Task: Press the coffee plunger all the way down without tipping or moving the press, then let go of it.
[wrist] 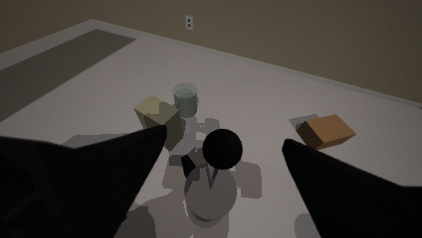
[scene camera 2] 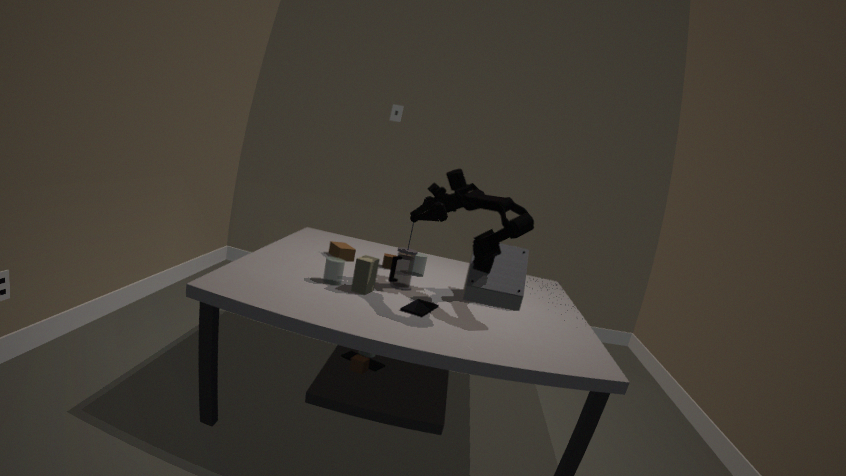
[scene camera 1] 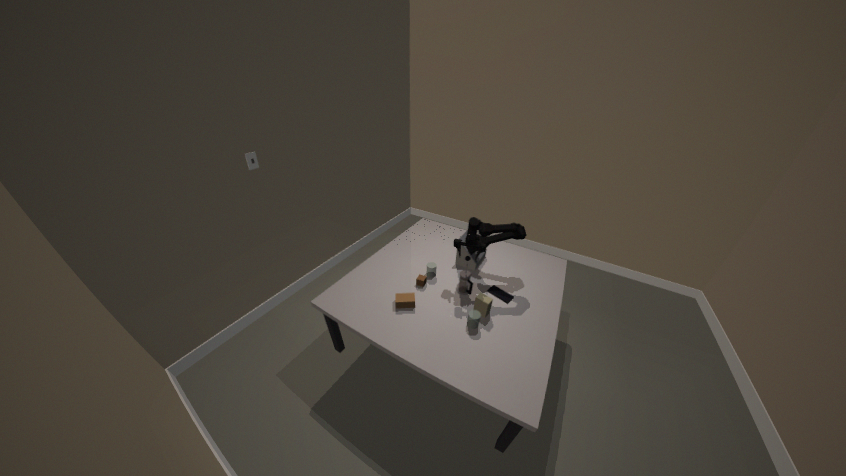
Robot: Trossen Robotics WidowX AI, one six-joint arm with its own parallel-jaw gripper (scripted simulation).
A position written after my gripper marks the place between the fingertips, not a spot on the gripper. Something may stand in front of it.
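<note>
My gripper (scene camera 2: 412,216) (wrist: 225,137): open, holding nothing. Coffee press (scene camera 2: 402,267) (wrist: 210,190). Orange box (wrist: 319,133).
</note>
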